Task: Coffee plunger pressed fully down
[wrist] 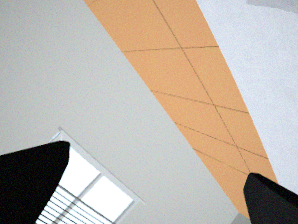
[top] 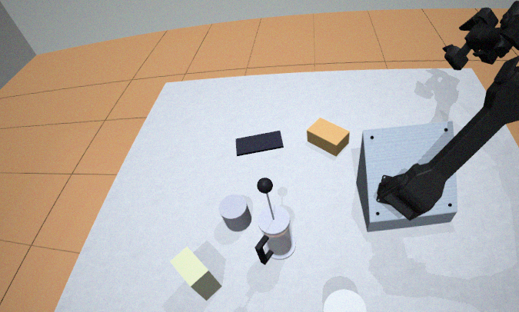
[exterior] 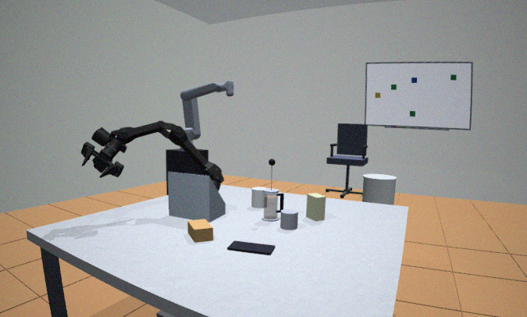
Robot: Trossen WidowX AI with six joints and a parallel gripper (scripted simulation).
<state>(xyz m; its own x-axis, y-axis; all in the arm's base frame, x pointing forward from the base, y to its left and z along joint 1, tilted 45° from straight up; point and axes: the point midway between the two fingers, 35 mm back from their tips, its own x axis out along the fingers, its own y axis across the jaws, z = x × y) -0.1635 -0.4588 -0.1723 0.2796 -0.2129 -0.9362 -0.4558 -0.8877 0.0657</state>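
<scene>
The glass coffee press is 62 cm to the left of my gripper tip, 45 cm ahead of it and 11 cm below it. From my gripper tip the other things lie so: grey cylinder (57 cm ahead, 55 cm to the left, 20 cm below); orange block (36 cm ahead, 24 cm to the left, 21 cm below).
</scene>
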